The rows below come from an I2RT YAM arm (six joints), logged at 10 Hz.
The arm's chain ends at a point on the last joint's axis. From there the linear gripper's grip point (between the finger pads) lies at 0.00 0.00 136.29 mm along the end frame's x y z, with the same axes.
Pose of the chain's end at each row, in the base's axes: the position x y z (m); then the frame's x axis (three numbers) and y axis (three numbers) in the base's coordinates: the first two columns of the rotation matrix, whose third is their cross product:
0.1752 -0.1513 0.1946 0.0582 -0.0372 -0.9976 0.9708 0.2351 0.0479
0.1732 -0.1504 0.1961 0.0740 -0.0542 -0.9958 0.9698 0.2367 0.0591
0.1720 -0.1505 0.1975 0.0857 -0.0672 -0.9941 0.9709 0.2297 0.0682
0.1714 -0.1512 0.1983 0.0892 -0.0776 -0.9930 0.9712 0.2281 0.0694
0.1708 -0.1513 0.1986 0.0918 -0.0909 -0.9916 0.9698 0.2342 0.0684
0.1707 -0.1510 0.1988 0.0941 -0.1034 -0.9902 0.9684 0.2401 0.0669
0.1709 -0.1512 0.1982 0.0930 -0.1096 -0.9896 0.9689 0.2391 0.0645
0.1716 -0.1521 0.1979 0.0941 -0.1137 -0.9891 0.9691 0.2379 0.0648
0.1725 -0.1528 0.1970 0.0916 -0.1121 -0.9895 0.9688 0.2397 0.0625
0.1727 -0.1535 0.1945 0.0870 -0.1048 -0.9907 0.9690 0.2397 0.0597
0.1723 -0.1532 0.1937 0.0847 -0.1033 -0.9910 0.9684 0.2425 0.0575
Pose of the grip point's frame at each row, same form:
0.2069 -0.2837 0.2014 0.0582 -0.0372 -0.9976 0.9708 0.2351 0.0479
0.2049 -0.2826 0.2057 0.0740 -0.0542 -0.9958 0.9698 0.2367 0.0591
0.2025 -0.2828 0.2091 0.0857 -0.0672 -0.9941 0.9709 0.2297 0.0682
0.2015 -0.2835 0.2113 0.0892 -0.0776 -0.9930 0.9712 0.2281 0.0694
0.2016 -0.2832 0.2135 0.0918 -0.0909 -0.9916 0.9698 0.2342 0.0684
0.2022 -0.2825 0.2155 0.0941 -0.1034 -0.9902 0.9684 0.2401 0.0669
0.2022 -0.2827 0.2157 0.0930 -0.1096 -0.9896 0.9689 0.2391 0.0645
0.2027 -0.2836 0.2160 0.0941 -0.1137 -0.9891 0.9691 0.2379 0.0648
0.2039 -0.2842 0.2148 0.0916 -0.1121 -0.9895 0.9688 0.2397 0.0625
0.2042 -0.2850 0.2112 0.0870 -0.1048 -0.9907 0.9690 0.2397 0.0597
0.2042 -0.2847 0.2101 0.0847 -0.1033 -0.9910 0.9684 0.2425 0.0575

